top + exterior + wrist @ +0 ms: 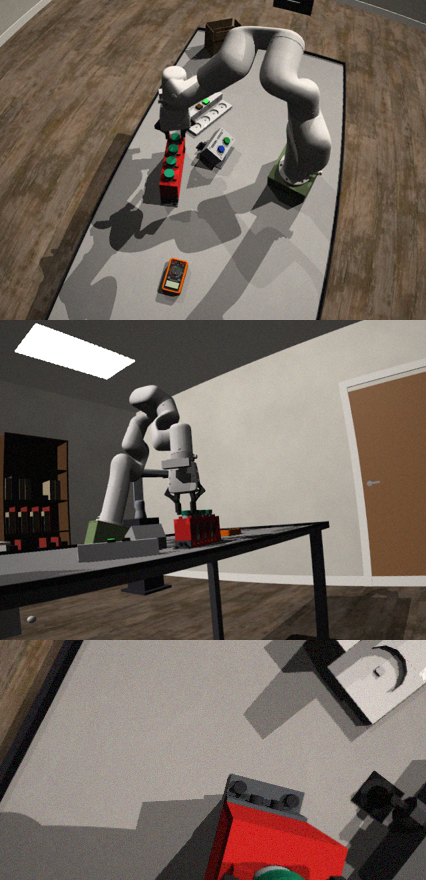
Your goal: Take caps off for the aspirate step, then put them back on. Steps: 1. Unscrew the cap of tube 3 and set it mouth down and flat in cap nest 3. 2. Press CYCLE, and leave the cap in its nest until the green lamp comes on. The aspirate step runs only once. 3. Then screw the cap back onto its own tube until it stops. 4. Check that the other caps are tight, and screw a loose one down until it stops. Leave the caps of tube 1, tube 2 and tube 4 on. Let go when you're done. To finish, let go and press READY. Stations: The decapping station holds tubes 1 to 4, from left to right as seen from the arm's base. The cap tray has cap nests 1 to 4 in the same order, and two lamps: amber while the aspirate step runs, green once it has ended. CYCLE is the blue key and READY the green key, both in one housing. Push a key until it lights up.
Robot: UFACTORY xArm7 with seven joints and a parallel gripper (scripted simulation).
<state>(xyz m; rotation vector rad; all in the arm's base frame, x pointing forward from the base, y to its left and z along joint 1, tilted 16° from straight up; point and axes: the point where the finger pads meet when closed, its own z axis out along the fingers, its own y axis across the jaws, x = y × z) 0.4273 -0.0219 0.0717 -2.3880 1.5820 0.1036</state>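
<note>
The green key is 17 cm behind my hand, 8 cm to the right of it and 6 cm below it. The rest, counted from my hand: blue key: 16 cm behind, 3 cm to the right, 6 cm below; then key housing: 15 cm behind, 6 cm to the right, 8 cm below; then orange multimeter: 13 cm behind, 46 cm to the left, 11 cm below.
</note>
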